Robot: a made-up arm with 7 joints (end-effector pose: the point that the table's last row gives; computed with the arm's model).
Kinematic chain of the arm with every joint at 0, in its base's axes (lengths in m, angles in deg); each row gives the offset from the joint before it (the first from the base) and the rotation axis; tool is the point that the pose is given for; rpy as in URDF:
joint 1: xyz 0 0 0.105 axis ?
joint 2: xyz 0 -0.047 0.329 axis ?
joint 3: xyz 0 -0.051 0.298 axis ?
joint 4: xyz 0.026 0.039 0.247 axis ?
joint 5: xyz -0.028 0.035 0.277 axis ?
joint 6: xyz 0 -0.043 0.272 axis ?
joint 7: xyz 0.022 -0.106 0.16 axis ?
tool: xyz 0 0 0 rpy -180 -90 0
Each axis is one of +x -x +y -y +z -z.
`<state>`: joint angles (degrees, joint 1 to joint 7).
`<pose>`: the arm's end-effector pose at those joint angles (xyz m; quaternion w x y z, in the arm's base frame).
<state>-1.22 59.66 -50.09 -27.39 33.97 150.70 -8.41</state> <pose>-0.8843 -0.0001 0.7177 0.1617 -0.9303 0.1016 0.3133</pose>
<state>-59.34 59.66 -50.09 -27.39 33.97 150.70 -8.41</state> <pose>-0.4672 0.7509 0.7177 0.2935 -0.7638 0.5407 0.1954</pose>
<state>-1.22 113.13 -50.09 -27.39 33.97 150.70 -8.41</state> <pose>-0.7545 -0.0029 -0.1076 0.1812 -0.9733 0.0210 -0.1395</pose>
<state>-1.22 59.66 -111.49 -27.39 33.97 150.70 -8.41</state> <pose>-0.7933 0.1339 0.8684 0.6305 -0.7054 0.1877 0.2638</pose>
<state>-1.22 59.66 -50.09 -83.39 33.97 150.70 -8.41</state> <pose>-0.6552 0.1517 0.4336 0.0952 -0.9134 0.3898 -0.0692</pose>
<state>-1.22 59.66 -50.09 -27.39 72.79 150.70 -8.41</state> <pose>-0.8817 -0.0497 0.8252 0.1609 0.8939 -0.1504 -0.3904</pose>
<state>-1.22 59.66 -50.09 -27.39 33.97 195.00 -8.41</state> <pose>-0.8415 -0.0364 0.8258 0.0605 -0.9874 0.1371 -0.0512</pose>
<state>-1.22 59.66 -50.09 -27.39 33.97 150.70 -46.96</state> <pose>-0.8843 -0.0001 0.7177 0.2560 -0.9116 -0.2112 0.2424</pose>
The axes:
joint 1: +z
joint 2: -y
joint 3: +z
joint 4: +y
joint 5: +z
joint 6: -y
joint 7: +x

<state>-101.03 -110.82 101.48 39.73 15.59 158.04 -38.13</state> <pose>-0.0086 -0.8412 0.0744 0.2598 -0.0670 -0.8966 0.3523</pose>
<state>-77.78 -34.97 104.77 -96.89 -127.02 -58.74 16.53</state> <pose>-0.5854 -0.3475 0.5723 0.6022 -0.0869 0.7922 0.0476</pose>
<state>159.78 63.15 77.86 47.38 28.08 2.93 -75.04</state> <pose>0.5918 -0.7118 1.0335 0.3307 0.8825 -0.0727 -0.3263</pose>
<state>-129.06 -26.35 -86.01 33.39 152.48 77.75 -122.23</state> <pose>-0.8230 -0.0741 1.2123 0.9379 0.1134 -0.3205 -0.0693</pose>
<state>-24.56 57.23 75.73 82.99 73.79 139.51 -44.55</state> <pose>-0.1571 0.4468 0.8807 0.2250 -0.2233 -0.1001 -0.9431</pose>
